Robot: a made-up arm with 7 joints. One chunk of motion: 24 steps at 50 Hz.
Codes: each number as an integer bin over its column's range. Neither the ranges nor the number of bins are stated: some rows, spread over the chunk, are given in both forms.
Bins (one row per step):
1: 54 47 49 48 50 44
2: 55 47 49 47 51 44
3: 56 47 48 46 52 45
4: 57 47 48 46 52 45
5: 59 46 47 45 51 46
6: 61 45 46 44 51 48
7: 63 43 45 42 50 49
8: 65 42 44 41 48 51
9: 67 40 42 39 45 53
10: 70 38 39 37 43 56
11: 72 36 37 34 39 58
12: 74 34 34 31 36 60
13: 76 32 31 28 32 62
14: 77 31 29 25 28 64
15: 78 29 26 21 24 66
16: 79 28 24 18 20 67
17: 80 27 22 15 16 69
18: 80 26 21 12 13 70
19: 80 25 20 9 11 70
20: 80 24 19 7 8 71
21: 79 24 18 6 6 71
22: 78 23 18 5 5 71
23: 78 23 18 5 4 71
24: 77 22 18 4 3 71
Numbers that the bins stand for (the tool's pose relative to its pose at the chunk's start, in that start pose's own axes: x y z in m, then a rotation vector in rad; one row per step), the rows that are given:
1: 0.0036 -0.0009 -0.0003 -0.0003 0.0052 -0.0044
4: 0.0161 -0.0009 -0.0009 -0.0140 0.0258 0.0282
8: 0.0492 -0.0327 -0.0033 -0.0484 -0.0155 0.2239
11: 0.0782 -0.0709 -0.0076 -0.0965 -0.1082 0.4523
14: 0.0989 -0.1027 -0.0124 -0.1583 -0.2215 0.6481
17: 0.1113 -0.1282 -0.0167 -0.2270 -0.3452 0.8112
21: 0.1072 -0.1473 -0.0191 -0.2888 -0.4482 0.8765
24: 0.0989 -0.1600 -0.0191 -0.3025 -0.4791 0.8765
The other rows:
2: 0.0078 -0.0009 -0.0003 -0.0072 0.0155 -0.0044
3: 0.0119 -0.0009 -0.0009 -0.0140 0.0258 0.0282
5: 0.0243 -0.0073 -0.0015 -0.0209 0.0155 0.0608
6: 0.0326 -0.0136 -0.0021 -0.0278 0.0155 0.1261
7: 0.0409 -0.0264 -0.0027 -0.0415 0.0052 0.1587
9: 0.0575 -0.0455 -0.0045 -0.0621 -0.0464 0.2892
10: 0.0699 -0.0582 -0.0064 -0.0759 -0.0670 0.3871
12: 0.0865 -0.0836 -0.0094 -0.1171 -0.1391 0.5176
13: 0.0947 -0.0964 -0.0112 -0.1377 -0.1803 0.5828
15: 0.1030 -0.1155 -0.0142 -0.1858 -0.2627 0.7133
16: 0.1072 -0.1218 -0.0155 -0.2064 -0.3039 0.7460
18: 0.1113 -0.1345 -0.0173 -0.2476 -0.3761 0.8438
19: 0.1113 -0.1409 -0.0179 -0.2682 -0.3967 0.8438
20: 0.1113 -0.1473 -0.0185 -0.2819 -0.4276 0.8765
22: 0.1030 -0.1536 -0.0191 -0.2957 -0.4585 0.8765
23: 0.1030 -0.1536 -0.0191 -0.2957 -0.4688 0.8765

